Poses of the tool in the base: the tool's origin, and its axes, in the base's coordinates. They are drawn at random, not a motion.
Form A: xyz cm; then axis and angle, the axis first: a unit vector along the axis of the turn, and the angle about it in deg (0 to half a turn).
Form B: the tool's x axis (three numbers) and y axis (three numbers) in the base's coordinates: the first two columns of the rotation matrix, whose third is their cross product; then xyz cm. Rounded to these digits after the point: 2 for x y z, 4 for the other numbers.
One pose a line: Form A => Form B
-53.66 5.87 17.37 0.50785 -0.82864 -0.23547 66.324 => 0.5559 -0.4675 0.6873 -0.0362 0.8125 0.5819 -53.66 5.87 17.37
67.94 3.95 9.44 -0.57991 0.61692 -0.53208 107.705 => 0.1345 -0.9734 -0.1853 0.0403 0.1922 -0.9805 67.94 3.95 9.44
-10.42 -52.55 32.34 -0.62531 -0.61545 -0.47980 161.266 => -0.1857 0.5952 0.7818 0.9034 -0.2095 0.3741 -10.42 -52.55 32.34
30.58 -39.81 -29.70 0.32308 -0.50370 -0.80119 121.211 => -0.3597 -0.9323 0.0378 0.4382 -0.1330 0.8890 30.58 -39.81 -29.70
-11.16 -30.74 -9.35 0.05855 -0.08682 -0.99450 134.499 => -0.6951 -0.7180 -0.0371 0.7007 -0.6881 0.1886 -11.16 -30.74 -9.35
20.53 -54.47 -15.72 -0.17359 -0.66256 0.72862 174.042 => -0.9345 0.3050 -0.1835 0.1538 -0.1190 -0.9809 20.53 -54.47 -15.72
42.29 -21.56 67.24 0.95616 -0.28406 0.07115 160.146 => 0.8336 -0.5029 0.2285 -0.5512 -0.7840 0.2855 42.29 -21.56 67.24
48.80 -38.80 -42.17 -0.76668 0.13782 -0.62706 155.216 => 0.2136 -0.4645 0.8595 0.0613 -0.8717 -0.4863 48.80 -38.80 -42.17
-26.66 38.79 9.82 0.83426 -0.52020 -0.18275 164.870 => 0.4025 -0.9006 -0.1639 -0.8052 -0.4335 0.4046 -26.66 38.79 9.82
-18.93 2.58 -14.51 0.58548 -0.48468 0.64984 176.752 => -0.3134 -0.5303 0.7878 -0.6039 -0.5289 -0.5963 -18.93 2.58 -14.51
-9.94 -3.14 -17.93 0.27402 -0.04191 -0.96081 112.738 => -0.2824 -0.9021 -0.3264 0.8702 -0.3841 0.3086 -9.94 -3.14 -17.93
